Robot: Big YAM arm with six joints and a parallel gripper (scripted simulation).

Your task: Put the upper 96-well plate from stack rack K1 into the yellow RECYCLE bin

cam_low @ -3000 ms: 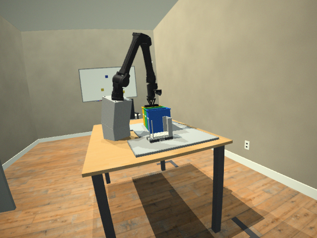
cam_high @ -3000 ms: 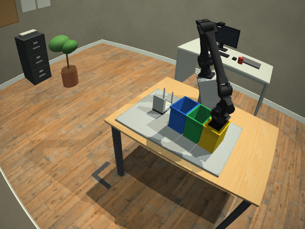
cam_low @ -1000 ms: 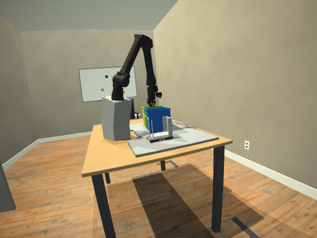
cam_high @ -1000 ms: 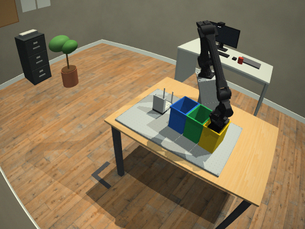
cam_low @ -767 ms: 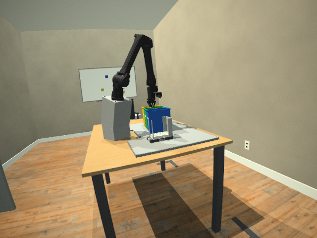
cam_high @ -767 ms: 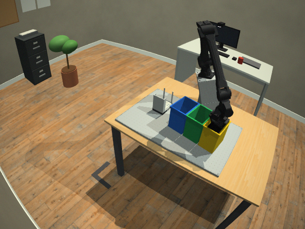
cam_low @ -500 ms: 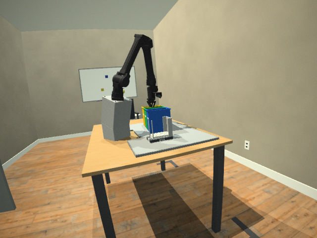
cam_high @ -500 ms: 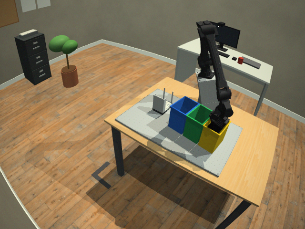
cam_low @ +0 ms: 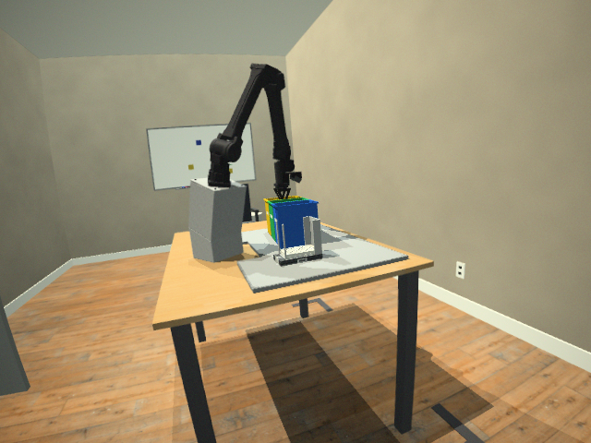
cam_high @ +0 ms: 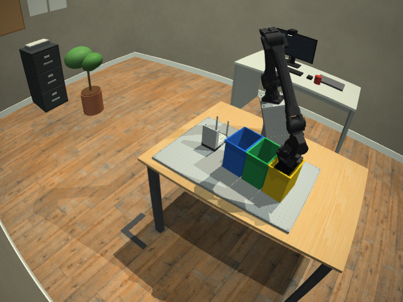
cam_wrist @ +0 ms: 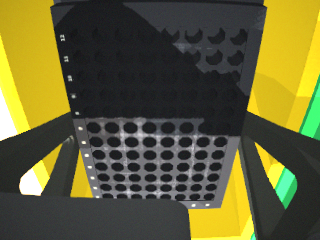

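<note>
My gripper is now right at the dark 96-well plate. From my hand the other things lie so: blue bin (2 cm behind, 26 cm to the right, 8 cm below); then yellow bin (8 cm below); then green bin (1 cm behind, 13 cm to the right, 8 cm below).
</note>
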